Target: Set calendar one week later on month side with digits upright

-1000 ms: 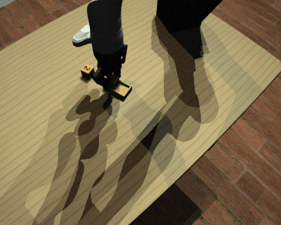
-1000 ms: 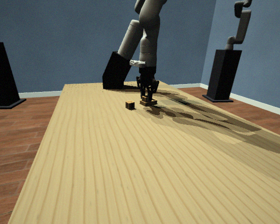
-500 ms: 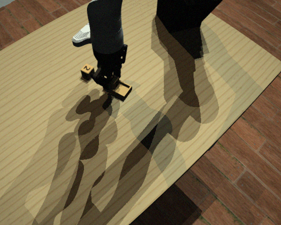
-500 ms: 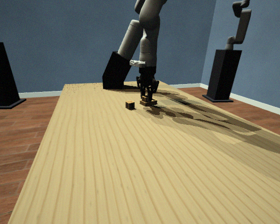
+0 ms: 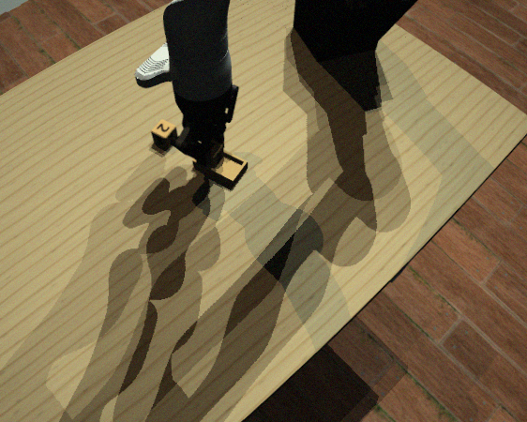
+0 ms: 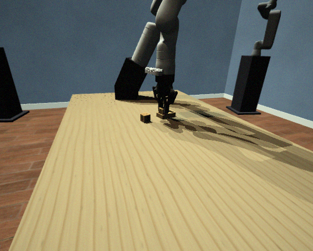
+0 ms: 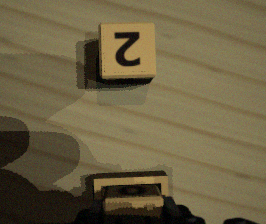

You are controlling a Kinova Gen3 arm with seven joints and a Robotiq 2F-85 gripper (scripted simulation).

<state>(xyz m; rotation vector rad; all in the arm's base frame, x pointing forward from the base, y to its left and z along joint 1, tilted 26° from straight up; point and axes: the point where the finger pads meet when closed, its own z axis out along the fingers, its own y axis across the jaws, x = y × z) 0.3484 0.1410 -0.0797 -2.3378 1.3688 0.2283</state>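
The wooden tray is 1 cm behind my hand, 1 cm to the left of it and 3 cm below it. Also, from my hand: cube (5 cm ahead, 8 cm to the right, 2 cm below).
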